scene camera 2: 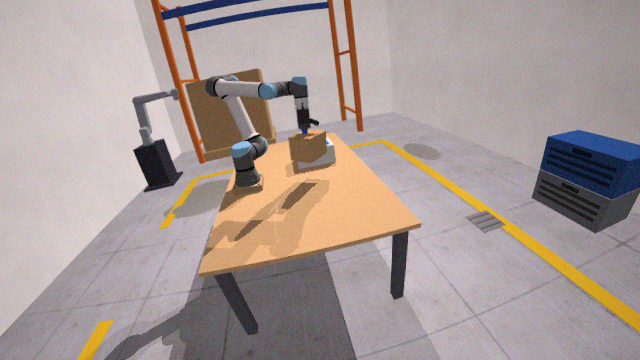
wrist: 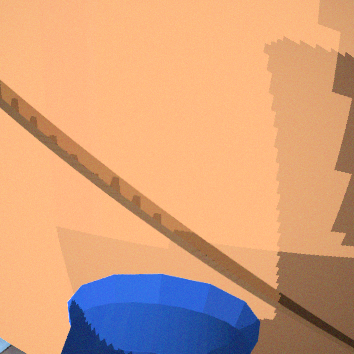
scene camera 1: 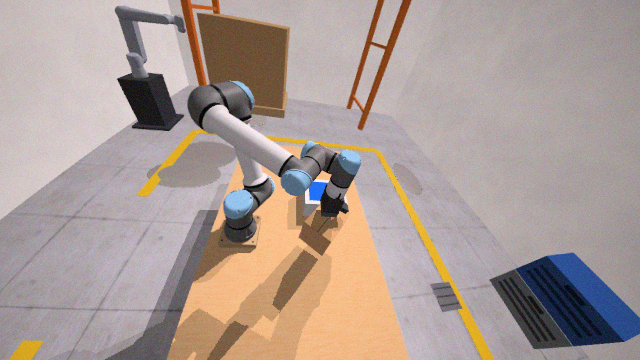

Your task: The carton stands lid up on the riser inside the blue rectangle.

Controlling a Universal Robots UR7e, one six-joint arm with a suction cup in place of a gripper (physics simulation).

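Places are measured from the arm's base along level axes (x ahead, y left, z up), in centimetres.
Pixels of known places: hand, tool point: [scene camera 2: 305,135] [wrist: 168,286]; arm's base, link origin: [scene camera 2: 248,181] [scene camera 1: 240,228].
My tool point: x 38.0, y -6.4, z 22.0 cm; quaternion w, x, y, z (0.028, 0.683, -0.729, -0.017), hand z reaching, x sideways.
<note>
For each thing: its top centre in the pictures, then the offset to it from my tool point. Level surfaces: height alone.
- brown carton, top centre: [scene camera 1: 328,216] [scene camera 2: 306,132] dx +0.8, dy -1.9, dz +2.0 cm
- wooden table, surface height: dz -25.8 cm
- low white riser, top centre: [scene camera 1: 325,191] [scene camera 2: 312,143] dx +7.3, dy +26.5, dz -13.8 cm
The brown carton [scene camera 1: 318,235] [scene camera 2: 306,146] [wrist: 140,105] hangs lid up under my suction cup [scene camera 1: 329,216] [scene camera 2: 304,131] [wrist: 161,312], which sits on its lid beside the centre seam. The carton is held above the wooden table [scene camera 1: 358,291] [scene camera 2: 340,206], at the near side of the low white riser [scene camera 1: 309,200] [scene camera 2: 330,156]. It covers part of the riser in both scene views. The blue rectangle [scene camera 1: 318,190] [scene camera 2: 329,142] on the riser's top shows only in part, behind the arm and the carton. I cannot tell whether the carton touches the riser.
The arm's base [scene camera 1: 239,230] [scene camera 2: 246,176] is bolted on the table's left side. An orange rack [scene camera 1: 378,58] [scene camera 2: 348,67] and a leaning cardboard panel [scene camera 1: 243,53] stand behind. A second grey arm on a black pedestal [scene camera 1: 147,101] is at the back left. A blue-grey cabinet [scene camera 2: 586,178] stands at the right.
</note>
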